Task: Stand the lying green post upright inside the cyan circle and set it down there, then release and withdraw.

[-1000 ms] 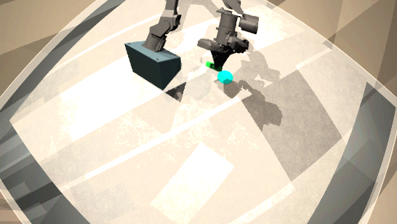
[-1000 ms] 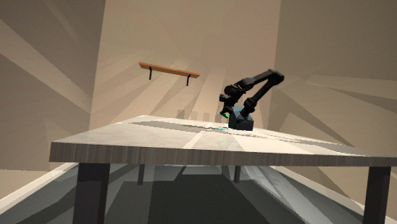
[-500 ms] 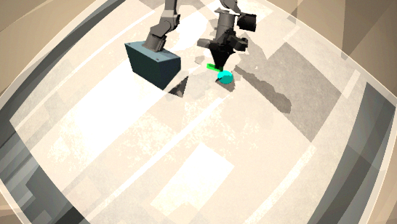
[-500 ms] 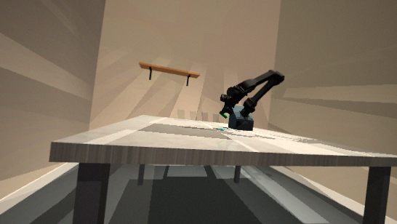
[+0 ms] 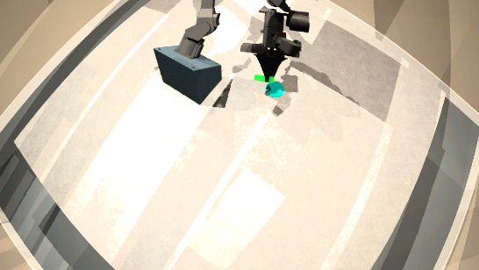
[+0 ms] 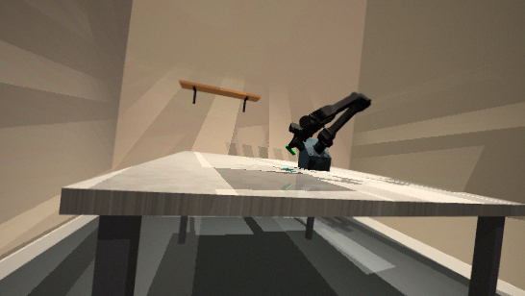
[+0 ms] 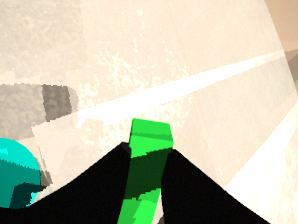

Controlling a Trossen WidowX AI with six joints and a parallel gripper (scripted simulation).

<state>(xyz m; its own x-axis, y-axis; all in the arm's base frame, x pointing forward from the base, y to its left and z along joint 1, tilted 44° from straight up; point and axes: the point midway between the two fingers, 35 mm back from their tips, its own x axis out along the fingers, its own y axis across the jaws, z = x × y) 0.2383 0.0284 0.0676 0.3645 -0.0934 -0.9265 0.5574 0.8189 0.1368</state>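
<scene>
The cyan circle lies 110 mm below my gripper tip, 50 mm to the left of it and 10 mm ahead of it. Also, from my gripper tip: green post: 20 mm behind, 10 mm below.
</scene>
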